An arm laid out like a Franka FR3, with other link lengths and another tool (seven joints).
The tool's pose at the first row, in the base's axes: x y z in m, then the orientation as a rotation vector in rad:
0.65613, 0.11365, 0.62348, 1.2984, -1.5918, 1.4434
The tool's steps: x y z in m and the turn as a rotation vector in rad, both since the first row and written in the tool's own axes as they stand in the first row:
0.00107, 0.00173, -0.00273, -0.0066, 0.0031, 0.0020
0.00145, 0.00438, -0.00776, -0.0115, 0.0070, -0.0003
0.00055, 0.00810, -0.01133, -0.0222, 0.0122, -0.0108
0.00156, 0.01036, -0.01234, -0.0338, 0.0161, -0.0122
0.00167, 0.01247, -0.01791, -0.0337, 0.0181, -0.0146
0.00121, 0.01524, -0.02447, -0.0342, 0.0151, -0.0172
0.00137, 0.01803, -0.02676, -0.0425, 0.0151, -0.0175
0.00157, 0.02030, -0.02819, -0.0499, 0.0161, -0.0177
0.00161, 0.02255, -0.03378, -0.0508, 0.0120, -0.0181
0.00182, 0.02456, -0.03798, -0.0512, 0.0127, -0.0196
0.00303, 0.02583, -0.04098, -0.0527, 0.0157, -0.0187
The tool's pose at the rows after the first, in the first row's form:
0.65373, 0.11587, 0.62442, 1.2906, -1.5950, 1.4395
0.65031, 0.12041, 0.62488, 1.2857, -1.5931, 1.4351
0.64655, 0.12378, 0.62350, 1.2813, -1.5862, 1.4206
0.64395, 0.12431, 0.62383, 1.2721, -1.5885, 1.4102
0.64104, 0.12948, 0.62435, 1.2718, -1.5851, 1.4098
0.63754, 0.13570, 0.62433, 1.2758, -1.5850, 1.4064
0.63451, 0.13764, 0.62397, 1.2713, -1.5890, 1.3982
0.63210, 0.13878, 0.62365, 1.2663, -1.5920, 1.3913
0.62908, 0.14398, 0.62406, 1.2697, -1.5947, 1.3885
0.62645, 0.14781, 0.62443, 1.2698, -1.5932, 1.3875
0.62438, 0.15030, 0.62571, 1.2657, -1.5928, 1.3879

